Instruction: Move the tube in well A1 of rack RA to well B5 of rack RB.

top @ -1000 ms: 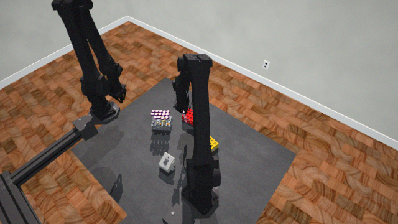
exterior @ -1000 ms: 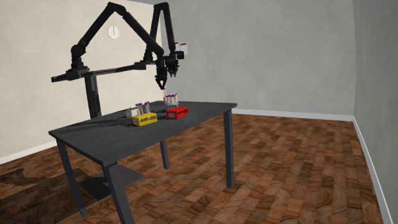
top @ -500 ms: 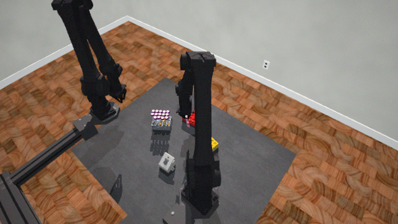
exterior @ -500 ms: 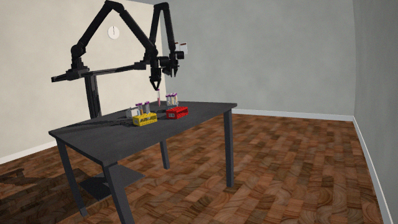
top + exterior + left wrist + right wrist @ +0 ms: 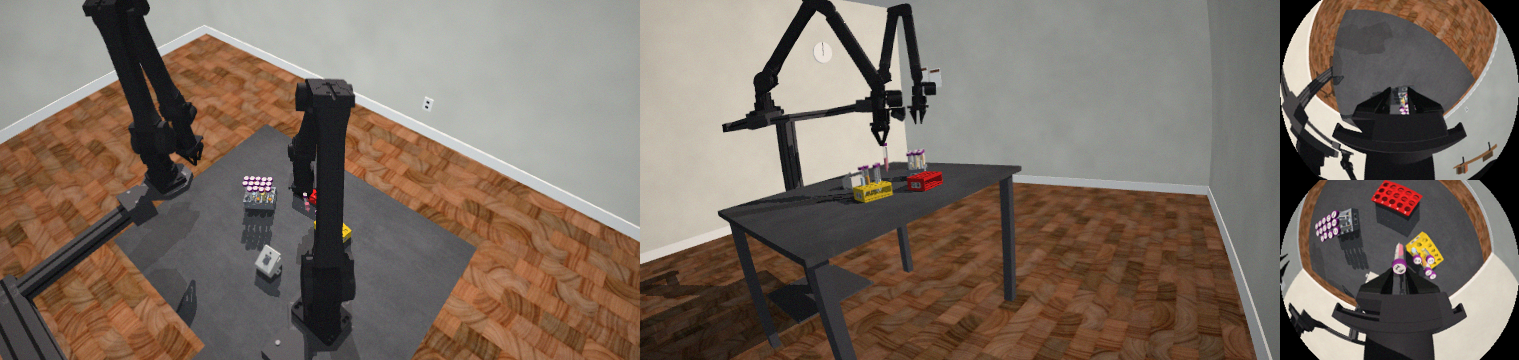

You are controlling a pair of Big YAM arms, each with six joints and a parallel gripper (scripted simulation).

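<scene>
Right now my right hand is 3 cm short of the yellow rack, 10 cm to the left of it and 17 cm above it. Also, from my right hand: red rack 12 cm ahead, 10 cm to the left, 17 cm below.
</scene>
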